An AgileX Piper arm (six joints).
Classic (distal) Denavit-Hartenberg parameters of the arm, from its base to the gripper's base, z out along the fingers. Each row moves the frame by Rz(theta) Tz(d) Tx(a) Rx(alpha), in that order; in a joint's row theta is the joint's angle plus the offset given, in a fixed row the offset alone. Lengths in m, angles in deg.
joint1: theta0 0, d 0.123, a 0, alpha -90
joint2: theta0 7.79, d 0, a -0.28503, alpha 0
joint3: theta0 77.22, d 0, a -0.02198, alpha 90
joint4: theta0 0, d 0.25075, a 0, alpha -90
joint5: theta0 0, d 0, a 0, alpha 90
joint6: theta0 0, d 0.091, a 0, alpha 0
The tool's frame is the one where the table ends.
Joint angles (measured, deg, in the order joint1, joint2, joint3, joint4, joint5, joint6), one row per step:
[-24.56 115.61 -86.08 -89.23 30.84 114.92]
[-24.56 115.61 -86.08 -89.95 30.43 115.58]
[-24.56 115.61 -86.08 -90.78 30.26 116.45]
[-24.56 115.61 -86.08 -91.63 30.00 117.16]
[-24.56 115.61 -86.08 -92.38 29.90 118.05]
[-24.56 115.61 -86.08 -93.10 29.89 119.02]
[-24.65 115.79 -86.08 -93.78 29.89 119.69]
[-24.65 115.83 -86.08 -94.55 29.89 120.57]
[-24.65 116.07 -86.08 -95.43 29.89 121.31]
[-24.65 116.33 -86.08 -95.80 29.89 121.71]
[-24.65 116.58 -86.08 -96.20 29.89 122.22]
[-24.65 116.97 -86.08 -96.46 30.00 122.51]
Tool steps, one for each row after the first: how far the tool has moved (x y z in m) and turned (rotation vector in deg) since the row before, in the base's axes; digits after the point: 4 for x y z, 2 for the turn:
[0.0007 0.0003 0.0004 -0.11 -0.32 0.43]
[0.0005 0.0000 0.0005 -0.18 -0.40 0.19]
[0.0006 0.0001 0.0005 -0.24 -0.28 0.34]
[0.0004 0.0000 0.0005 -0.12 -0.43 0.10]
[0.0002 -0.0001 0.0005 -0.09 -0.49 -0.02]
[0.0002 -0.0009 -0.0010 -0.14 -0.11 -0.03]
[0.0003 -0.0001 0.0002 -0.16 -0.36 0.03]
[0.0008 -0.0003 -0.0013 -0.24 -0.03 0.13]
[0.0006 -0.0003 -0.0019 0.01 0.06 0.03]
[0.0006 -0.0002 -0.0018 0.04 -0.02 0.01]
[0.0007 -0.0005 -0.0030 0.05 0.23 -0.08]

